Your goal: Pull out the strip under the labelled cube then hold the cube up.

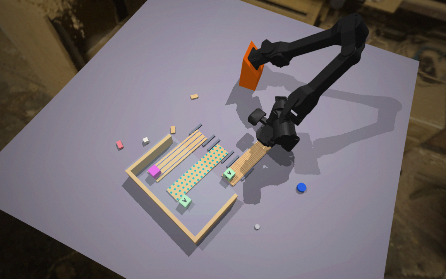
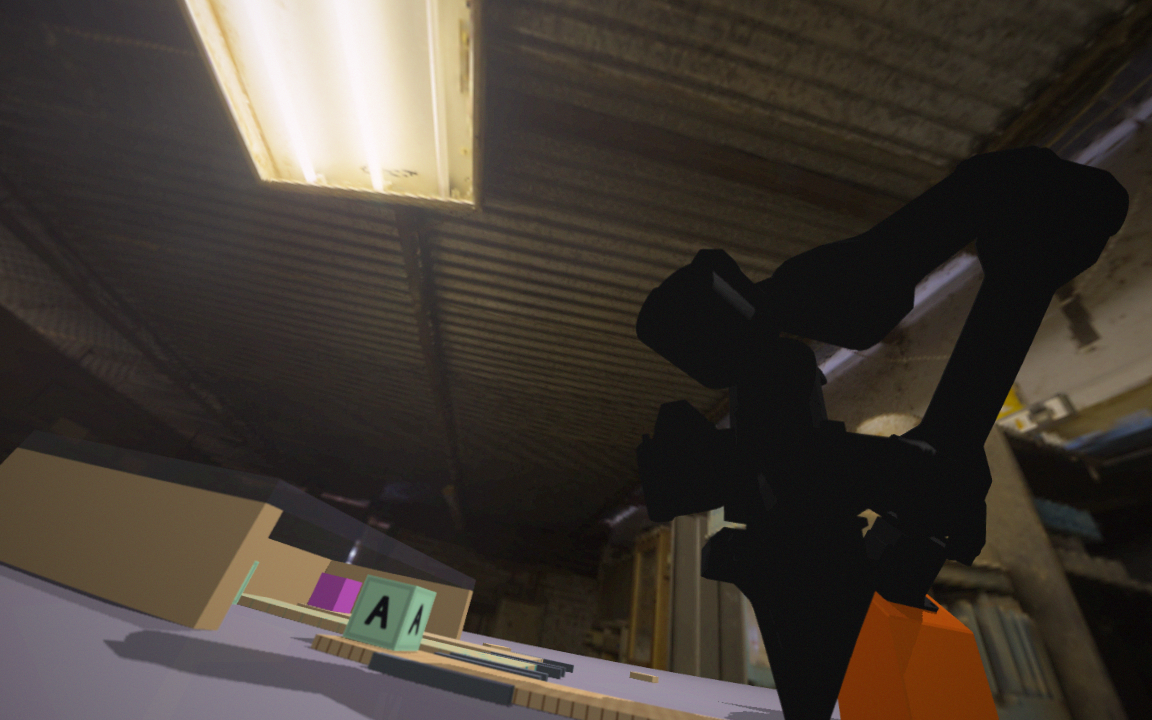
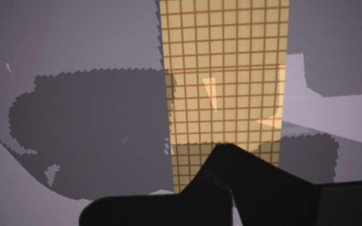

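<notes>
Now: gripper tip 9 cm short of the grid strip and 4 cm to the left of it. Round my gripper tip: white block 42 cm to the right, 18 cm ahead; tan block 35 cm to the right, 10 cm ahead; blue disc 16 cm to the left, 13 cm ahead.
</notes>
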